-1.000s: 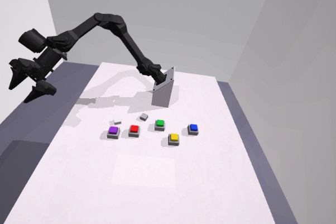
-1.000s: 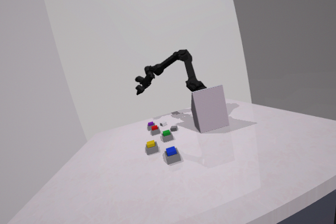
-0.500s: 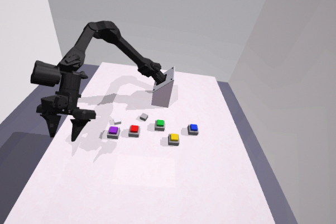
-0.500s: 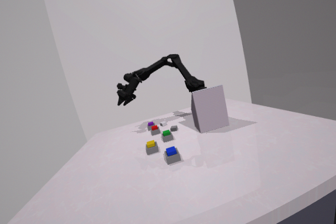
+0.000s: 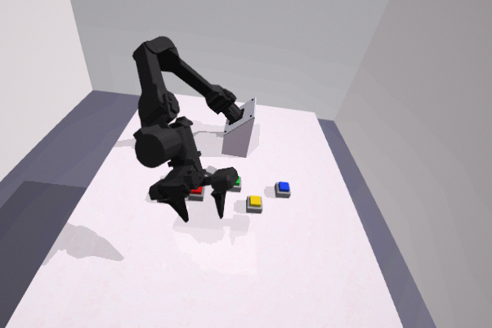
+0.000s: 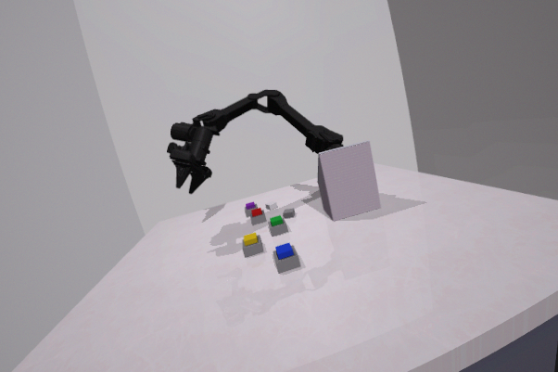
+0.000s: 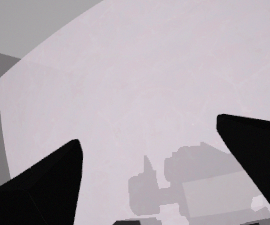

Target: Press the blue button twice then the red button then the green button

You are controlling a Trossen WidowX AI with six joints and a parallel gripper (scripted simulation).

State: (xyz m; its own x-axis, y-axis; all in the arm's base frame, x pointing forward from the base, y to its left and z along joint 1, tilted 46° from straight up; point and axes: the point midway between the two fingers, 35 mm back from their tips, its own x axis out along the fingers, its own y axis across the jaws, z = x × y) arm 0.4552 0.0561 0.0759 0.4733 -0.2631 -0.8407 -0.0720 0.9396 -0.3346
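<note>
Right now my gripper tip is 27 cm past the blue button, 21 cm to the right of it and 14 cm above it. From my gripper tip the other things lie so: yellow button: 18 cm behind, 14 cm below, 12 cm to the left; then red button: 18 cm behind, 14 cm below, 7 cm to the right; then purple button: 16 cm to the right, 15 cm behind, 14 cm below.
</note>
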